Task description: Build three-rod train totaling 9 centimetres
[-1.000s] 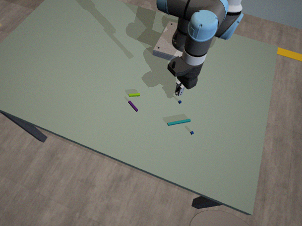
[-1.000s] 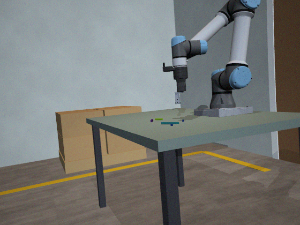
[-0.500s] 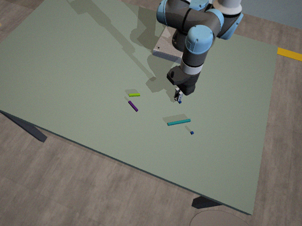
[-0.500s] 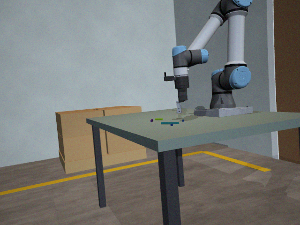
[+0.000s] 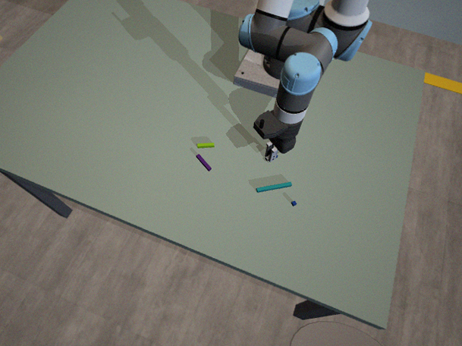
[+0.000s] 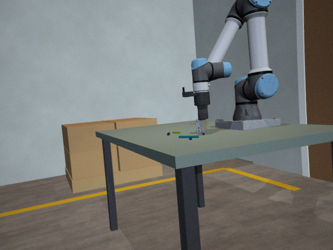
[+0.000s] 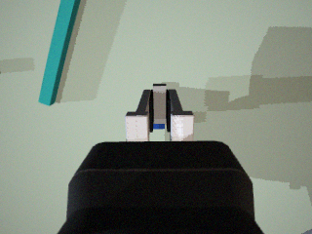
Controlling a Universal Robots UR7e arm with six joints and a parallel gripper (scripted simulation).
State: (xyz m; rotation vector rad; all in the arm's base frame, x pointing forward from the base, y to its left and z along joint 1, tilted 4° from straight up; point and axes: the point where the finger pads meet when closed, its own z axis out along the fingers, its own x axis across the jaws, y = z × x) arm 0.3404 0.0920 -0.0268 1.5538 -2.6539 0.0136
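My gripper is now 10 mm above the grey rod. The rest, counted from my hand: lime rod: 190 mm to the right, 40 mm ahead, 30 mm below; purple rod: 170 mm to the right, 100 mm ahead, 30 mm below; turquoise rod: 80 mm ahead, 50 mm to the left, 30 mm below.
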